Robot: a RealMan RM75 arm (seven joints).
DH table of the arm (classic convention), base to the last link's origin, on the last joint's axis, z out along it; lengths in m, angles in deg. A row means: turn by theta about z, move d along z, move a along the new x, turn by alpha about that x. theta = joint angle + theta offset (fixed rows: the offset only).
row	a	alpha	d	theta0
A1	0	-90	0.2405	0
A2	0	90	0	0
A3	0	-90	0.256	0
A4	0	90	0	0
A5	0	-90	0.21	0
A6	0	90	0	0
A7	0	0	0.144	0
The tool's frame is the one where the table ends.
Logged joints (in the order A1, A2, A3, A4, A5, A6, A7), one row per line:
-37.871 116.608 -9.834 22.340 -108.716 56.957 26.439
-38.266 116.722 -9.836 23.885 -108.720 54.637 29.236
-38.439 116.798 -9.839 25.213 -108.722 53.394 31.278
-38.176 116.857 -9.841 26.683 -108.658 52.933 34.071
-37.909 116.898 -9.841 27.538 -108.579 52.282 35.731
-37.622 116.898 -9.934 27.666 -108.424 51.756 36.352
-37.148 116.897 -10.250 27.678 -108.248 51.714 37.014
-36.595 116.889 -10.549 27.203 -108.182 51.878 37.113
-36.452 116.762 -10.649 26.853 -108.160 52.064 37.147
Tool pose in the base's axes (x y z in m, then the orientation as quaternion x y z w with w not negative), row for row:
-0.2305 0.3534 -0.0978 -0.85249 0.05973 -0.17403 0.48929
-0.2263 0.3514 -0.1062 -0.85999 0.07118 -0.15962 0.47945
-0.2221 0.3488 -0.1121 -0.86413 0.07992 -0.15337 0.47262
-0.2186 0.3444 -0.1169 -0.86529 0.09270 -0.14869 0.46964
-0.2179 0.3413 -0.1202 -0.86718 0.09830 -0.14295 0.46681
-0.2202 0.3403 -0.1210 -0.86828 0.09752 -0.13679 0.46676
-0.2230 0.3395 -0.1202 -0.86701 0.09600 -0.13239 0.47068
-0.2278 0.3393 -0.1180 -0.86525 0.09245 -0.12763 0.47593
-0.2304 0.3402 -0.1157 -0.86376 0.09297 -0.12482 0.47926
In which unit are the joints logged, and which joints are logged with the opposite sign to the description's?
The joints are logged in degrees. Opposite sign: A2, A4, A5.
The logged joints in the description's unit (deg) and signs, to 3 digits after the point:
-37.871 -116.608 -9.834 -22.340 108.716 56.957 26.439
-38.266 -116.722 -9.836 -23.885 108.720 54.637 29.236
-38.439 -116.798 -9.839 -25.213 108.722 53.394 31.278
-38.176 -116.857 -9.841 -26.683 108.658 52.933 34.071
-37.909 -116.898 -9.841 -27.538 108.579 52.282 35.731
-37.622 -116.898 -9.934 -27.666 108.424 51.756 36.352
-37.148 -116.897 -10.250 -27.678 108.248 51.714 37.014
-36.595 -116.889 -10.549 -27.203 108.182 51.878 37.113
-36.452 -116.762 -10.649 -26.853 108.160 52.064 37.147

